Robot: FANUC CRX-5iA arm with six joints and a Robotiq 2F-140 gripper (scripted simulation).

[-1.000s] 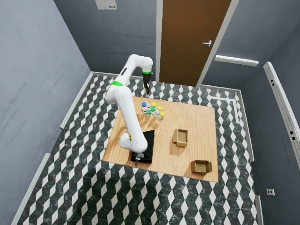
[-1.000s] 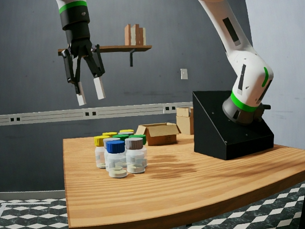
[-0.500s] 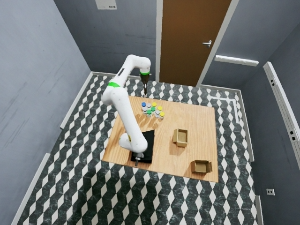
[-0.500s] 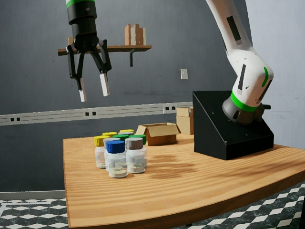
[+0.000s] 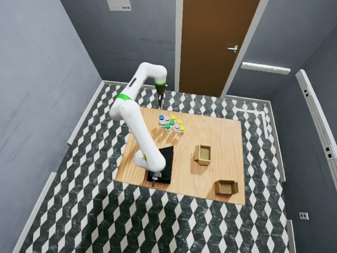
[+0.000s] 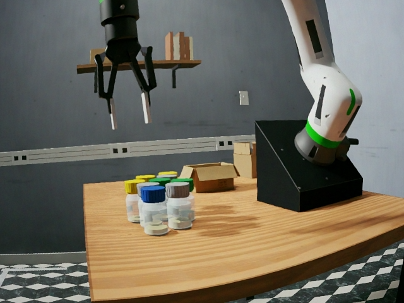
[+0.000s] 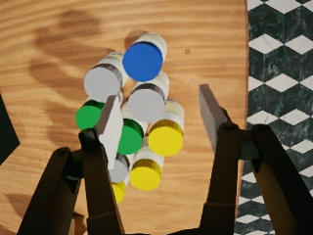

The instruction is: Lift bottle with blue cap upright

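Now: hand 130 mm past the green-capped bottle, 90 mm to the left of it and 220 mm above it. Also, from my hand: yellow-capped bottle 10 mm behind, 120 mm to the right, 220 mm below.
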